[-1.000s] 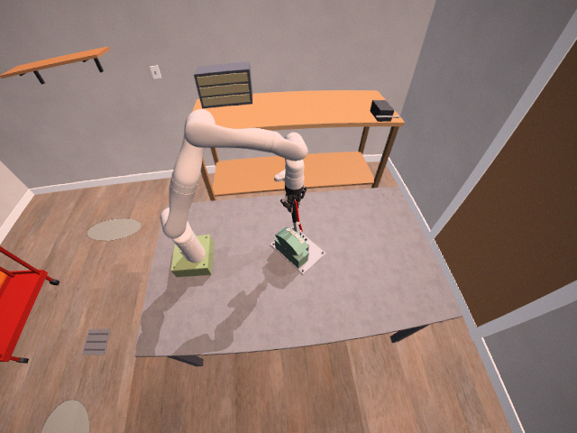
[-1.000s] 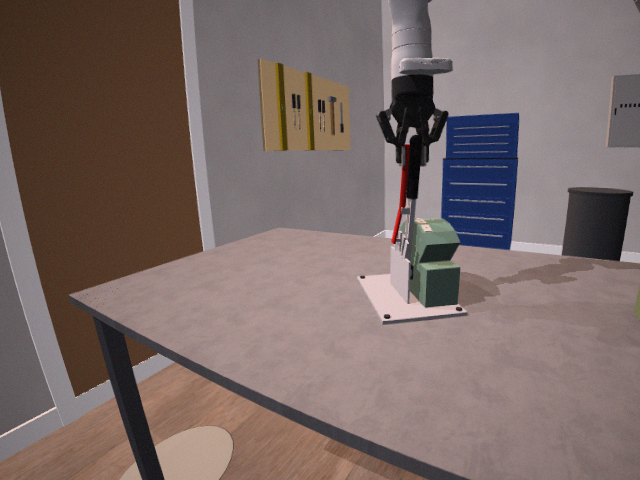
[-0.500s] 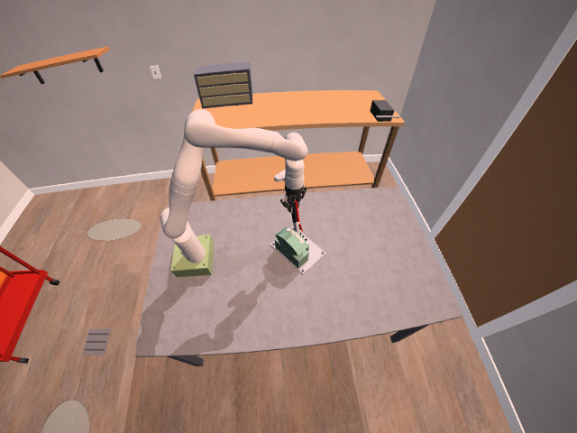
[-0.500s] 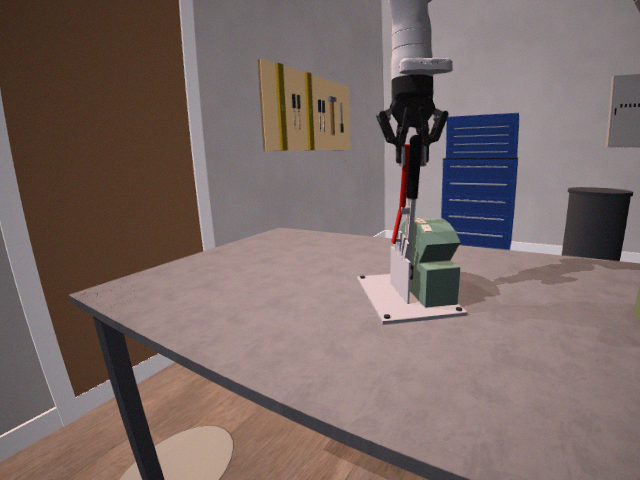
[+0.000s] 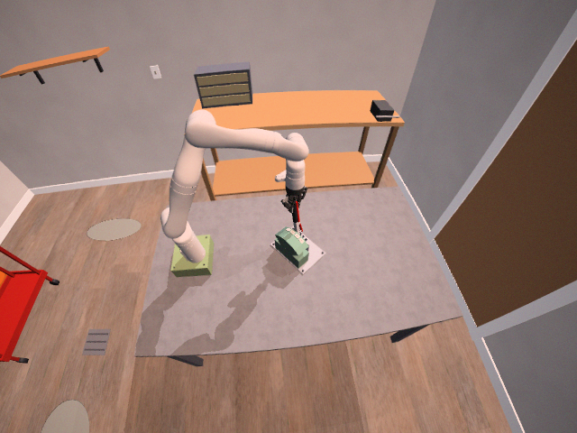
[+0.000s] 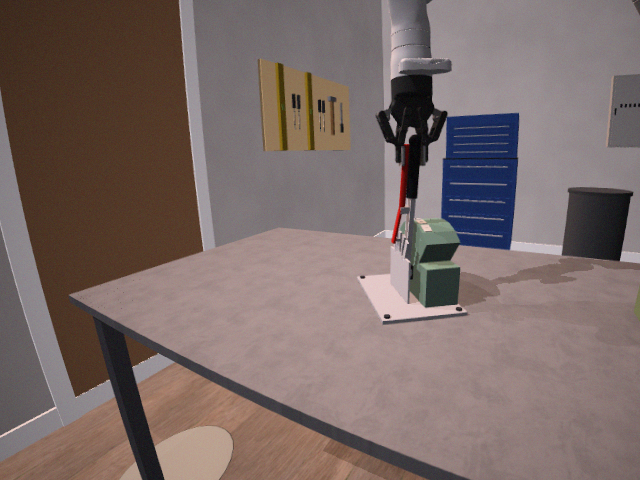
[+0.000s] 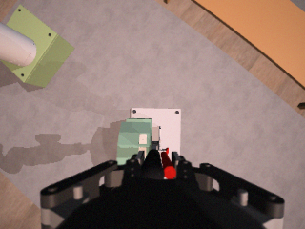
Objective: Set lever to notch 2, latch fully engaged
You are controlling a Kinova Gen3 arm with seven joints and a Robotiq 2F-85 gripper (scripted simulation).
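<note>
My hand is 11 cm above the red bar, 2 cm short of it and 1 cm to the left of it. Round my hand: green lever unit: 21 cm below, 4 cm to the right, 2 cm ahead.
</note>
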